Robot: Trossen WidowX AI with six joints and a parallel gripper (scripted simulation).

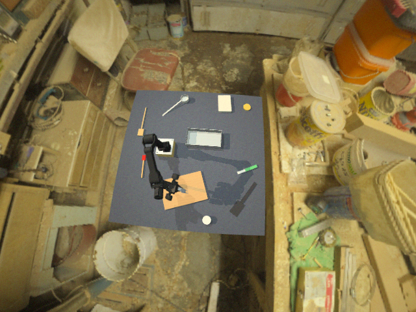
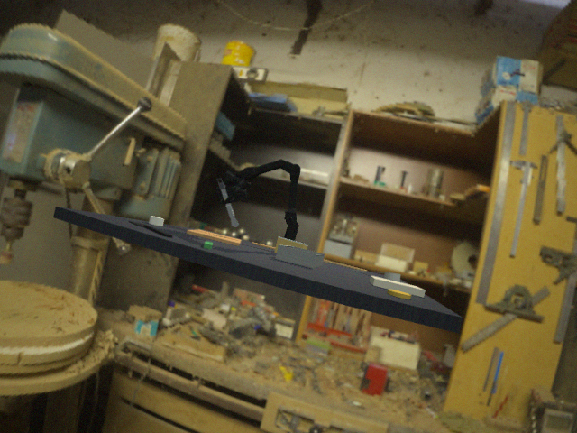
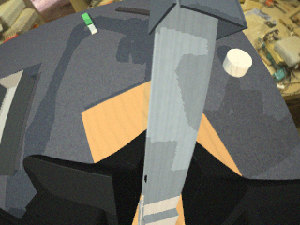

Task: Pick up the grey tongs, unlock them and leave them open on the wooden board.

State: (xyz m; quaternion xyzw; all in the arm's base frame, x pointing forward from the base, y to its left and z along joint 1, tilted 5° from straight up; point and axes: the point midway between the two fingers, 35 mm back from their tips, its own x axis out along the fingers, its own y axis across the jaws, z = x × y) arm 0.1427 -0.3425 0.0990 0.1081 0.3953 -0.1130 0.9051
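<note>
Now: gripper tip 20 mm past the wooden board, 10 mm to the right of it and 170 mm above it. The rest, counted from my gripper tip: black spatula 480 mm ahead, 70 mm to the right, 170 mm below; then white puck 180 mm ahead, 230 mm to the right, 160 mm below; then grey roasting tin 150 mm ahead, 460 mm to the left, 150 mm below.
</note>
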